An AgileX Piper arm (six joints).
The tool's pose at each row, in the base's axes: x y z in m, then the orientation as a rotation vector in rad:
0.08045, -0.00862, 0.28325, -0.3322, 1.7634, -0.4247
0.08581, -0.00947, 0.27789, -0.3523, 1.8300, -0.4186
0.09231, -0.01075, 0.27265, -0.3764, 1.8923, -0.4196
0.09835, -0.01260, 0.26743, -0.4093, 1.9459, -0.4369
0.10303, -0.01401, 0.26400, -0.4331, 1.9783, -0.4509
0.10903, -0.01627, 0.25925, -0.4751, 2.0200, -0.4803
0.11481, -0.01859, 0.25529, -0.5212, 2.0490, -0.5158
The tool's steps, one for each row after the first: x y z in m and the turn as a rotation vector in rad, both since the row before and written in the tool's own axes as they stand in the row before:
0.00380, 0.00169, 0.00639, -0.0306, 0.0610, -0.0091
0.00315, 0.00105, 0.00777, -0.0266, 0.0585, -0.0157
0.00307, 0.00040, 0.00759, -0.0179, 0.0539, -0.0299
0.00155, 0.00000, 0.00577, -0.0102, 0.0334, -0.0223
0.00223, -0.00026, 0.00766, -0.0108, 0.0460, -0.0414
0.00145, -0.00068, 0.00720, -0.0051, 0.0363, -0.0469

